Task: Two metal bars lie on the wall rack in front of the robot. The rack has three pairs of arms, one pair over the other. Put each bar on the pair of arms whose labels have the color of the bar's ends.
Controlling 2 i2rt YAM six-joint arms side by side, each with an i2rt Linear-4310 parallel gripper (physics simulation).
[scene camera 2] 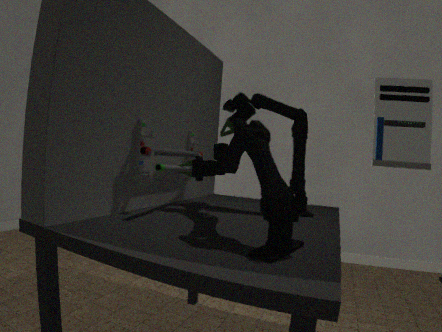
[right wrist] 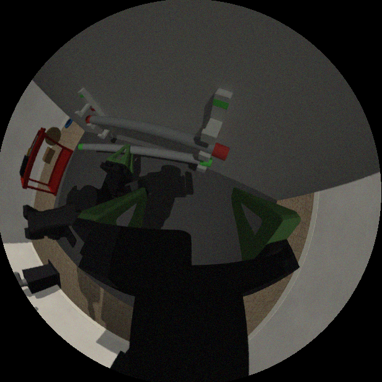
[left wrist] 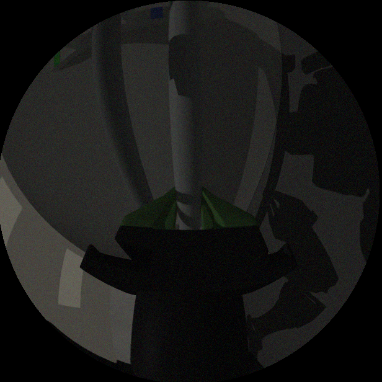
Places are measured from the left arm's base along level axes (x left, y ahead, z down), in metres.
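Pixels of known places: right gripper, fingertip midpoint: (scene camera 2: 220,135); left arm's base, origin of the base link: (scene camera 2: 278,250); right arm's base, origin of the base link: (scene camera 2: 299,212).
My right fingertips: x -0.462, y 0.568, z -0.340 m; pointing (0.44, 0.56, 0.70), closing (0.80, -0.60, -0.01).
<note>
For each thing: its top centre in the pictures, then the offset to it from my right fingertips. "pt": a spot on its surface instead. Level surfaces: height alone.
- green-ended bar, middle of its top: (scene camera 2: 181,163) dx +0.245, dy +0.016, dz +0.147 m
- red-ended bar, middle of its top: (scene camera 2: 176,149) dx +0.230, dy +0.067, dz +0.089 m
- wall rack, surface spot: (scene camera 2: 144,129) pt dx +0.437, dy +0.039, dz +0.022 m
- table, its level: dz +0.340 m
- blue label, surface spot: (scene camera 2: 141,163) pt dx +0.441, dy +0.038, dz +0.154 m
The green-ended bar (scene camera 2: 175,168) (left wrist: 182,135) (right wrist: 150,152) is held out from the wall near the lowest pair of rack arms. It slants: its far end in scene camera 2 is by the lowest arm, and its near end stands farther out. My left gripper (scene camera 2: 188,166) (left wrist: 188,191) (right wrist: 129,146) is shut on it. The red-ended bar (scene camera 2: 175,153) (right wrist: 145,129) lies on the middle pair of the wall rack (scene camera 2: 144,129) (right wrist: 223,93), by the red labels. The top pair has green labels and holds no bar. My right gripper (scene camera 2: 226,128) (right wrist: 188,192) is open and empty, away from the rack.
The dark wall panel (scene camera 2: 125,75) (right wrist: 280,100) stands behind the rack, at the edge of the table (scene camera 2: 240,280). The blue label (scene camera 2: 141,163) (left wrist: 156,13) marks the lowest pair. A red frame cart (right wrist: 61,170) stands beyond the table.
</note>
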